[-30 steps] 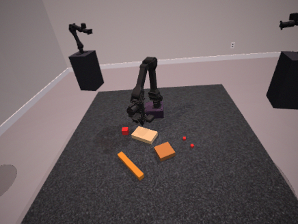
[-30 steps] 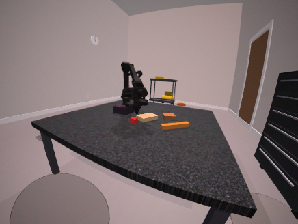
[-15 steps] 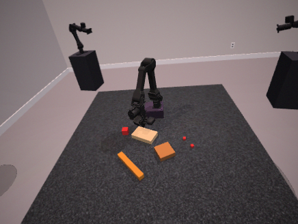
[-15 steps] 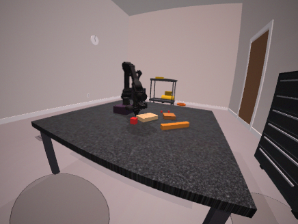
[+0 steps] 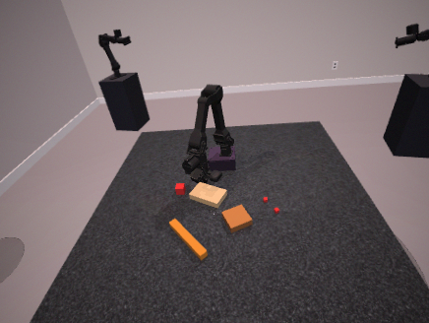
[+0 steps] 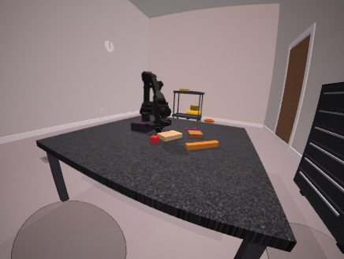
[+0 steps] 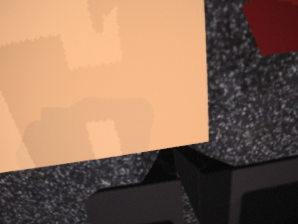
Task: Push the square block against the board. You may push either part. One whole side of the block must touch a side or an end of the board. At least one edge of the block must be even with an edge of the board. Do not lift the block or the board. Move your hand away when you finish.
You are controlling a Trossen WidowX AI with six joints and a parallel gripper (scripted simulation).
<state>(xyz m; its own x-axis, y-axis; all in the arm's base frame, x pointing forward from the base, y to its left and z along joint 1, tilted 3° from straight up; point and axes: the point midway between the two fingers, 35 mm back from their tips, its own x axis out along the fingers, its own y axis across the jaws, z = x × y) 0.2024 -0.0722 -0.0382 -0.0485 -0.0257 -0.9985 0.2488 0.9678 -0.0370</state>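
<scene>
The tan flat block lies 70 mm ahead of my gripper tip, 40 mm to the left of it and 10 mm above it. From my gripper tip the other things lie so: red cube: 60 mm ahead, 110 mm to the right, 10 mm above; long orange board: 330 mm ahead, 20 mm to the left, 10 mm above; orange-brown square block: 190 mm ahead, 200 mm to the left, 10 mm above.
</scene>
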